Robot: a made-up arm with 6 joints.
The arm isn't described. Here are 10 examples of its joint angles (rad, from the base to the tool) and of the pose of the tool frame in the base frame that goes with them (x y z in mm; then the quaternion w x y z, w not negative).
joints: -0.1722 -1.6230 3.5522 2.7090 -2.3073 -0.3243
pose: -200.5 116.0 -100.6 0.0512 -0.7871 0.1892 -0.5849
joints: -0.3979 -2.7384 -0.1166 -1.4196 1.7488 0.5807
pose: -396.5 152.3 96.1 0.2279 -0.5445 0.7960 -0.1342
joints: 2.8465 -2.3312 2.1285 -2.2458 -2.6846 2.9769
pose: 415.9 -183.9 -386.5 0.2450 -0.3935 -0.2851 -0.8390
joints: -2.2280 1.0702 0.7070 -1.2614 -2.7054 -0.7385
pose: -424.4 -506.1 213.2 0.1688 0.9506 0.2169 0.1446
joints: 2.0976 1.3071 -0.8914 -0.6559 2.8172 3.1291
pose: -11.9 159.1 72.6 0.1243 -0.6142 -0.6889 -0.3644
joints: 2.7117 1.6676 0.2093 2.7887 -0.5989 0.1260
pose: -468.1 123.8 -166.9 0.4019 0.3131 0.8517 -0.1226
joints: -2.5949 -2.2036 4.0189 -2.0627 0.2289 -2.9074
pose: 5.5 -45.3 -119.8 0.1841 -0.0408 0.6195 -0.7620
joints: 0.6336 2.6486 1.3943 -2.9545 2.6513 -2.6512
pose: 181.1 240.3 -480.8 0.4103 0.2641 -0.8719 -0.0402
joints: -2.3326 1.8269 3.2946 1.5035 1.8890 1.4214
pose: -242.2 -245.4 478.6 0.5309 0.7707 -0.1650 -0.3113
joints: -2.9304 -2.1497 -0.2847 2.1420 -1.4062 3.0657
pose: 514.4 61.6 314.6 0.1335 -0.8173 -0.5534 0.0891
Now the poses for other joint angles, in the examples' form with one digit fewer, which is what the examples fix.
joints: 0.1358 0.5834 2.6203 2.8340 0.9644 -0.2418
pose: 31 89 867 0.146 -0.826 -0.269 -0.474
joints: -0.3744 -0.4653 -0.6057 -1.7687 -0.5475 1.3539
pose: 151 -41 452 0.971 0.226 0.027 0.076
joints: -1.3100 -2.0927 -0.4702 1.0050 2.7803 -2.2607
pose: -161 420 367 0.573 -0.546 0.339 0.509
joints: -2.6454 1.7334 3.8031 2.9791 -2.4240 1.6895
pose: -154 -182 459 0.362 -0.660 0.198 0.628
